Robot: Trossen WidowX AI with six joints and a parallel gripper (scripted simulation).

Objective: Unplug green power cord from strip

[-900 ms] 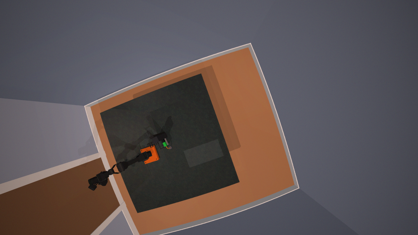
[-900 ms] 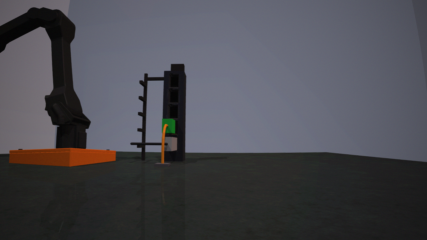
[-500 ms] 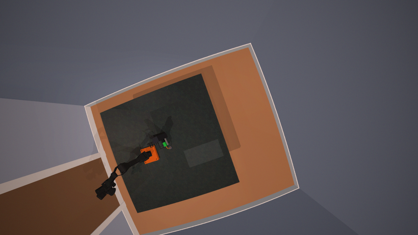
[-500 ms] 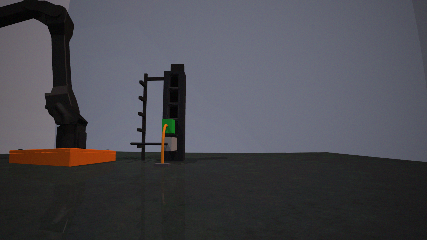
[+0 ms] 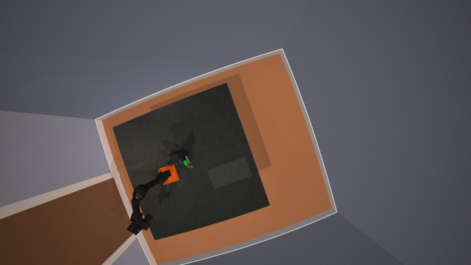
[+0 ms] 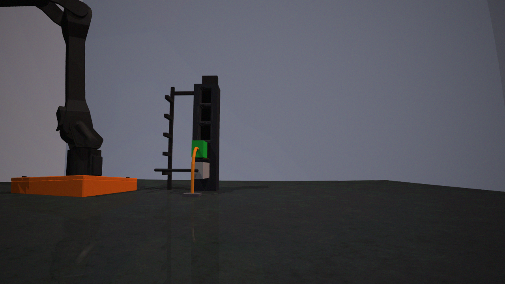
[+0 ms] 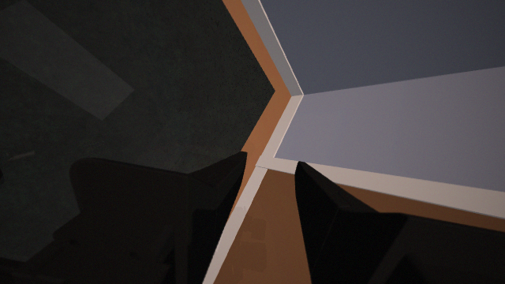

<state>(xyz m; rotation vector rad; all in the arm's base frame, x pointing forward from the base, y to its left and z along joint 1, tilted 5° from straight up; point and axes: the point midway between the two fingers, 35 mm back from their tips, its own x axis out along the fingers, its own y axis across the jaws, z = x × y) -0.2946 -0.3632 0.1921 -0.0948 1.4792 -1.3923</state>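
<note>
The green plug is 56 cm ahead of my gripper tip, 44 cm to the left of it and 11 cm below it. Round my gripper tip: grey plate: 57 cm ahead, 36 cm to the left, 20 cm below.
</note>
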